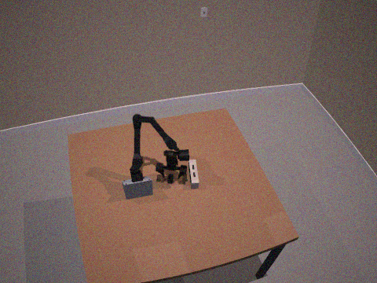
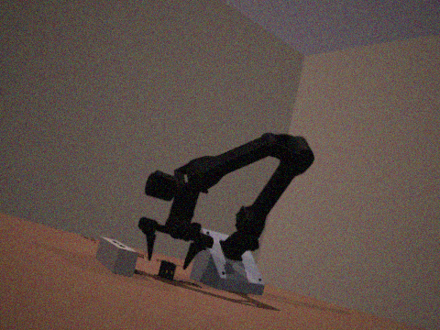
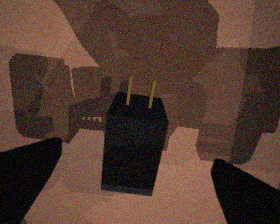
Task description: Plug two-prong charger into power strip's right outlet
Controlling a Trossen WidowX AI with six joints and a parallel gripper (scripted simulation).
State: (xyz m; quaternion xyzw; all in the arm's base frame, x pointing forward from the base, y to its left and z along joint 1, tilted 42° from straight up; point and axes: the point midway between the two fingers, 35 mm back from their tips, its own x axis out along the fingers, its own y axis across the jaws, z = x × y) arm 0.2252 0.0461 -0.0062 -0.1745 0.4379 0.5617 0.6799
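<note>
The black two-prong charger lies 20 mm to the left of my gripper tip and 10 mm below it.
</note>
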